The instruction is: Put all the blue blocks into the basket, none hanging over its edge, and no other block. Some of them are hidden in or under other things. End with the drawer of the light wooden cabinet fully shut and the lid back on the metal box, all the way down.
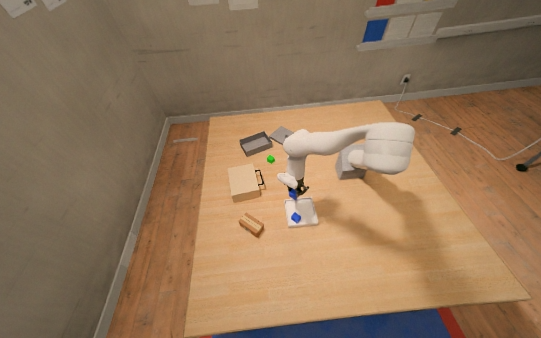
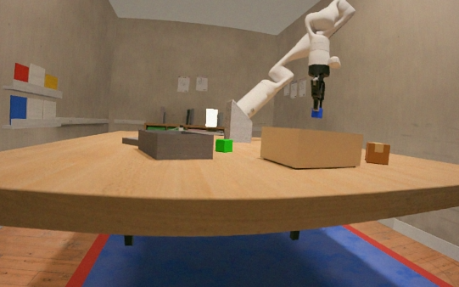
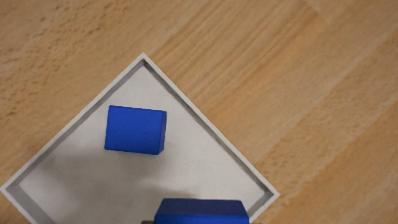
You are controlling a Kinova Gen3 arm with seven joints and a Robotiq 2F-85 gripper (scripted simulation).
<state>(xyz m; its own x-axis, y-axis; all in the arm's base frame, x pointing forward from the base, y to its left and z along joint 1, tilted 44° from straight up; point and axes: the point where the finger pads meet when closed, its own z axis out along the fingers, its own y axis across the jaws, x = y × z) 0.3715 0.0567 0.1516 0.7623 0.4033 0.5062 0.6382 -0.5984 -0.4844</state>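
The white basket lies 150 mm below my hand, 40 mm to the left of it and 30 mm behind it. Also, from my hand: brown cardboard box (220 mm ahead, 120 mm below, 60 mm to the left); red block (200 mm ahead, 140 mm below, 80 mm to the left); drawer (210 mm ahead, 190 mm to the right, 120 mm below).
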